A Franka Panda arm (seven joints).
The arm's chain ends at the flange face. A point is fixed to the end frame.
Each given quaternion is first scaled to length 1.
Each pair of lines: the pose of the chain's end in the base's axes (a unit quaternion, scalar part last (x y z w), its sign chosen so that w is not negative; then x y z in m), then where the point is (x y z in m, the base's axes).
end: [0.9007 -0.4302 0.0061 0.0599 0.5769 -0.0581 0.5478]
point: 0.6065 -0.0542 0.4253
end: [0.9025 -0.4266 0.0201 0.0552 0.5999 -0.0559 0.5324]
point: 0.6330 -0.0521 0.4108
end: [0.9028 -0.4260 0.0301 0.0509 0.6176 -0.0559 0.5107]
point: 0.6533 -0.0521 0.3898
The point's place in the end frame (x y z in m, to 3 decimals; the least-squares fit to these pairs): 0.008 -0.038 0.120
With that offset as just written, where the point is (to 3 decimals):
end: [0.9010 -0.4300 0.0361 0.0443 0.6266 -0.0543 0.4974]
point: 0.664 -0.050 0.377
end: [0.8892 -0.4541 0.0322 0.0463 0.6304 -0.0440 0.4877]
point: 0.668 -0.042 0.367
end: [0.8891 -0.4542 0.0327 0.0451 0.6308 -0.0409 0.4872]
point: 0.668 -0.038 0.367
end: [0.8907 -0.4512 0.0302 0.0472 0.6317 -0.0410 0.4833]
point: 0.668 -0.038 0.363
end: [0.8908 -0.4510 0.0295 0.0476 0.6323 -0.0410 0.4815]
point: 0.669 -0.038 0.361
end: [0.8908 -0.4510 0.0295 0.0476 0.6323 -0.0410 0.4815]
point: 0.669 -0.038 0.361
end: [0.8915 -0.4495 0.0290 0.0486 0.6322 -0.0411 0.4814]
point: 0.668 -0.039 0.361
